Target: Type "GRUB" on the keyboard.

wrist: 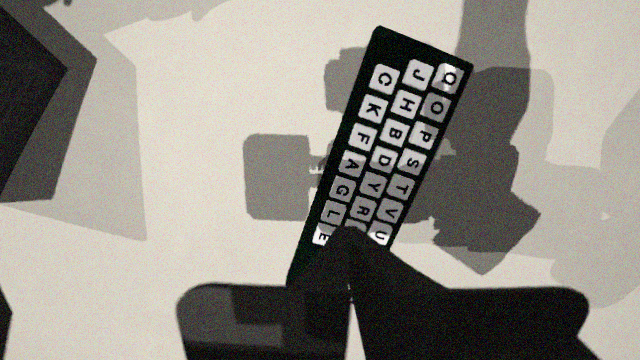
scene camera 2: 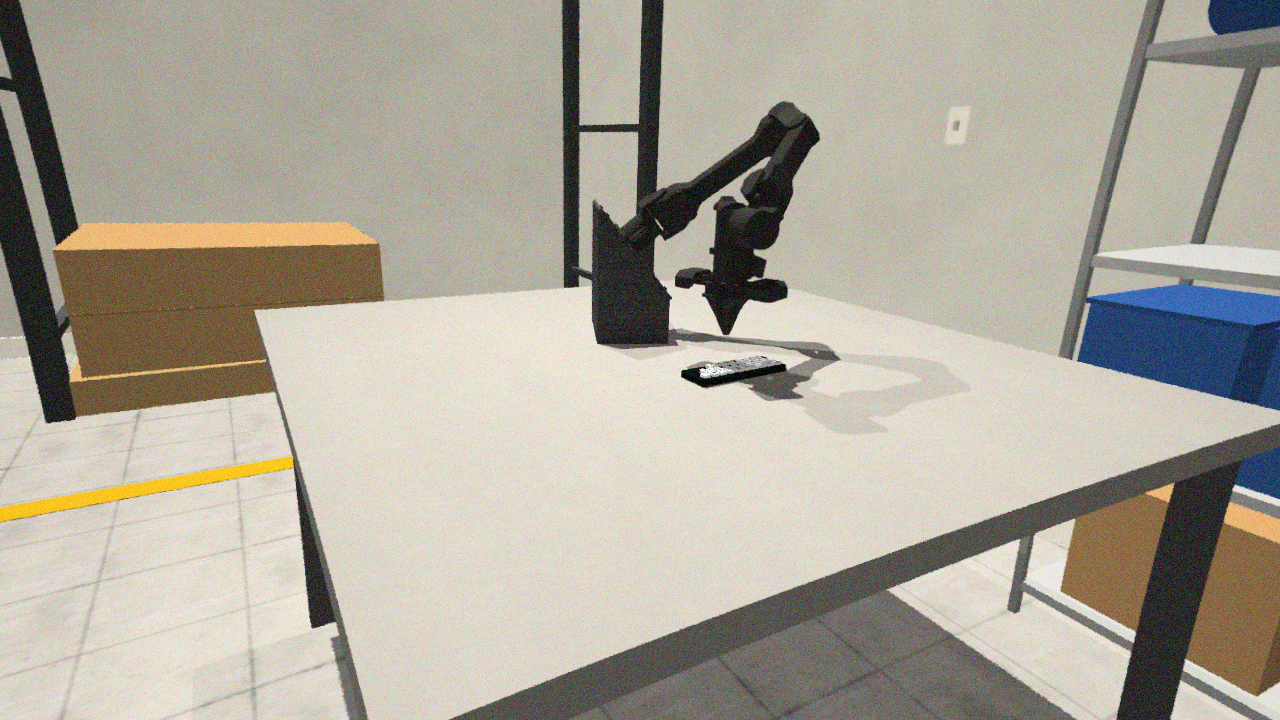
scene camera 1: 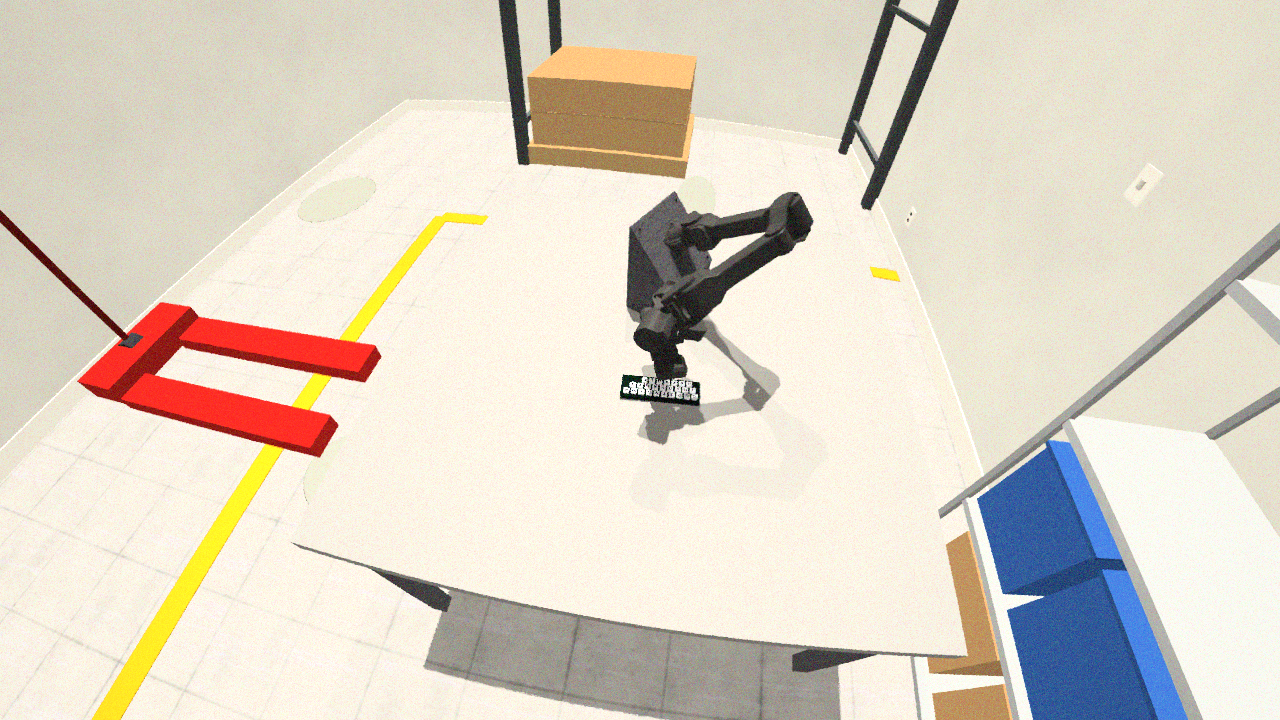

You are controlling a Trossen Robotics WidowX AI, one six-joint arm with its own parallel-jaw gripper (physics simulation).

Path:
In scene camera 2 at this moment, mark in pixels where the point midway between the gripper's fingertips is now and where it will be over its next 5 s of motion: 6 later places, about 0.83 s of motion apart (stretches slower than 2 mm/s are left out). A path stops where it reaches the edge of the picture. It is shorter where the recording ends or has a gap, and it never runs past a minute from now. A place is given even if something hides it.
The gripper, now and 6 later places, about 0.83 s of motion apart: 726,334; 727,357; 728,365; 728,368; 729,354; 729,337; 730,364

